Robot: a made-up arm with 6 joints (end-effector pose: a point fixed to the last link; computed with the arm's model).
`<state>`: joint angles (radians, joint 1 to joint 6).
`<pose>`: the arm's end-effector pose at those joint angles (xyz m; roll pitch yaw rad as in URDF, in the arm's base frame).
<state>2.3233 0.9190 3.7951 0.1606 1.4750 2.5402</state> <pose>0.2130 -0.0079 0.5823 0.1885 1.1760 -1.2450</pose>
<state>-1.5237 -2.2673 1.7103 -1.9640 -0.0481 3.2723</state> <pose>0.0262 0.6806 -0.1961 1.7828 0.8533 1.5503</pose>
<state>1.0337 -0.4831 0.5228 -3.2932 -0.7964 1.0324</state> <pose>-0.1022 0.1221 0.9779 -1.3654 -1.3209 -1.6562</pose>
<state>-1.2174 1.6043 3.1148 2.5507 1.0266 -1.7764</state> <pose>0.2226 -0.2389 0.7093 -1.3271 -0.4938 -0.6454</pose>
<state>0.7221 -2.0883 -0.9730 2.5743 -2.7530 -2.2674</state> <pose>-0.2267 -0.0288 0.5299 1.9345 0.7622 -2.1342</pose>
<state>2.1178 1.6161 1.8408 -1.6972 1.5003 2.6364</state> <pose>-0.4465 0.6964 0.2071 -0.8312 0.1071 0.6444</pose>
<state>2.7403 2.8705 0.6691 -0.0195 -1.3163 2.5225</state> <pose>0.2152 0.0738 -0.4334 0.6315 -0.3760 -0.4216</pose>
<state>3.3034 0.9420 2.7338 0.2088 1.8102 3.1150</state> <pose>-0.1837 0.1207 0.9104 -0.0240 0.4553 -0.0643</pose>
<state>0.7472 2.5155 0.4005 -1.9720 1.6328 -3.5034</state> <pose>-0.1432 -0.0518 -0.3290 2.9880 -0.2577 -1.1406</pose>
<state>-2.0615 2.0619 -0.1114 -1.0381 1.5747 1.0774</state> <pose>-0.0473 0.0752 -0.1916 -1.6117 0.2886 3.1051</pose>
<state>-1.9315 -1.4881 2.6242 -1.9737 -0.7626 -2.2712</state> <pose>0.3116 0.6573 0.0115 0.0322 0.8476 -0.0777</pose>
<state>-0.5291 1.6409 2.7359 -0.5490 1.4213 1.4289</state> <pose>0.4809 -0.4314 0.6060 1.4293 -0.5454 -3.0227</pose>
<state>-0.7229 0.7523 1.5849 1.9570 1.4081 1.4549</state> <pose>0.3688 -0.2490 0.9578 2.3666 0.1307 0.4503</pose>
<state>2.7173 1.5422 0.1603 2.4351 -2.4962 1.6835</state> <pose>-0.5393 0.1167 -0.1383 1.7084 -1.0564 1.8006</pose>
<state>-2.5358 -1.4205 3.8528 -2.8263 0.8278 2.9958</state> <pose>0.2118 -0.0290 -0.0780 -2.4657 1.2385 1.3812</pose>
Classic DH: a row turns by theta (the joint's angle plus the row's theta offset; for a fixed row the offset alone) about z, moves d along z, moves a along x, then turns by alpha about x. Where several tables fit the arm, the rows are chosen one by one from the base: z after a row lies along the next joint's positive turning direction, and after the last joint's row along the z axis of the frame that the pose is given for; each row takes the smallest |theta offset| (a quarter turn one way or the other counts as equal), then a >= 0, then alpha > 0; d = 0 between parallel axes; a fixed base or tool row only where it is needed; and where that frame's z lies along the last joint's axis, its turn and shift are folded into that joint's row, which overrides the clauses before.
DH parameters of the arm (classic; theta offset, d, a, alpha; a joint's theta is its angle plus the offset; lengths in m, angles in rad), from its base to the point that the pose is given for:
joint 1: 0 0.271 0 -1.5708
joint 2: -1.5708 0 0.359 3.1416
joint 3: 0 0 0 -1.5708
joint 4: 0 -0.446 0 1.5708
joint 5: 0 0.152 0 -1.5708
joint 6: 1.5708 0 0 1.5708
tool (fixed): -1.5708 0 0 0

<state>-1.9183 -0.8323 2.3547 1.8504 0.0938 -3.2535</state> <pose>0.2793 0.6480 0.3465 -1.7414 0.0194 1.1331</pose>
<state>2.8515 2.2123 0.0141 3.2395 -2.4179 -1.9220</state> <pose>-0.0565 -0.1410 -0.2962 -1.1607 -0.2216 2.9179</pose>
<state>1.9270 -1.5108 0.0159 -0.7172 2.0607 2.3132</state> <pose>0.1907 -0.1839 0.7337 0.7961 0.4565 -0.5121</pose>
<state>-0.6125 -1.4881 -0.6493 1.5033 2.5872 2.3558</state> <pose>-0.1470 0.0908 0.7338 1.7840 0.6544 1.8056</pose>
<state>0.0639 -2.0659 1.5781 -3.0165 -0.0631 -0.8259</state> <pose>-0.7241 0.1048 -0.0977 0.6961 0.5650 -3.0870</pose>
